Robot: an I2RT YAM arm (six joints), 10 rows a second.
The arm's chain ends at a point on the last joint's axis. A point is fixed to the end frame.
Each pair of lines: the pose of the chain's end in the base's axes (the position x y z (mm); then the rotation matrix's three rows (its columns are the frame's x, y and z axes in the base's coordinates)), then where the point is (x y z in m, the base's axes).
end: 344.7 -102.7 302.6; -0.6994 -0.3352 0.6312; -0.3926 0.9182 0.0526; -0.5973 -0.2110 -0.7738
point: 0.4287 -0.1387 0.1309
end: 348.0 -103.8 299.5; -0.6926 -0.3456 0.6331; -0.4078 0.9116 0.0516; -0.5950 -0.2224 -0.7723
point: 0.4330 -0.1407 0.1284
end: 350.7 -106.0 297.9; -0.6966 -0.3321 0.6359; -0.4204 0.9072 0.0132; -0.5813 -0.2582 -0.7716
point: 0.4356 -0.1506 0.1287
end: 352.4 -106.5 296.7; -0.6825 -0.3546 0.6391; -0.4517 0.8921 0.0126; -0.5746 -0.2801 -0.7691
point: 0.4393 -0.1527 0.1289
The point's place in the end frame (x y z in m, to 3 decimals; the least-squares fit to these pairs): 0.058 -0.025 0.184
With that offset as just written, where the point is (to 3 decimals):
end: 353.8 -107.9 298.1; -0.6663 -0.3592 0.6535; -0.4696 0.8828 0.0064; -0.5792 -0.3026 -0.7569
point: 0.444 -0.156 0.133
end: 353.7 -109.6 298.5; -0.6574 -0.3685 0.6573; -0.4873 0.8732 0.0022; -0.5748 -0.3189 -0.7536
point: 0.446 -0.159 0.134
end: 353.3 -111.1 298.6; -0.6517 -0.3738 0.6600; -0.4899 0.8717 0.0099; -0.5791 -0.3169 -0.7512
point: 0.446 -0.159 0.135
